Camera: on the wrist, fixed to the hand. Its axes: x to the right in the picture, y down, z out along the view.
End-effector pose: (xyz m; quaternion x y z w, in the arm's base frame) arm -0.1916 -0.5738 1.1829 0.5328 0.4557 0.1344 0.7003
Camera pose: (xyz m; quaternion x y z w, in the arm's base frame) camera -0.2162 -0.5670 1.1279 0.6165 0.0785 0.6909 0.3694
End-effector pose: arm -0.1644 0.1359 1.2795 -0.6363 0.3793 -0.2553 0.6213
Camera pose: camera -0.1645 0.1036 1.3308 -0.1993 0.8244 0.1525 0.5073
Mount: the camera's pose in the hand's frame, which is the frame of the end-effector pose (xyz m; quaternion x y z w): 0.0183 -0.0524 -0.0244 -0.0694 0.1719 0.6733 0.7158
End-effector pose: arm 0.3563 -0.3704 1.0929 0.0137 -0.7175 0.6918 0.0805
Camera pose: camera 0.3475 -0.3467 1.1480 0.5978 0.5569 -0.5019 0.2839
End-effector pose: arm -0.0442 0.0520 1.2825 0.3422 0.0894 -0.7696 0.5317
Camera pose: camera -0.0834 0.0723 1.2410 0.4005 -0.0216 -0.1278 0.9071
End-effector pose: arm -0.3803 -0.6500 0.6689 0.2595 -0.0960 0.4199 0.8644
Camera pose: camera -0.3294 -0.6516 0.6360 -0.0111 -0.1240 0.9205 0.3705
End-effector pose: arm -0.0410 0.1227 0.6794 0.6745 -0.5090 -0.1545 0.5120
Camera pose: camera 0.0124 0.1180 0.6511 0.1311 -0.7197 0.3147 0.6048
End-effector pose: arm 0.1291 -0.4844 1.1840 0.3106 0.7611 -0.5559 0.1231
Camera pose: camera 0.0868 -0.4656 1.2232 0.8218 0.3954 -0.2088 0.3531
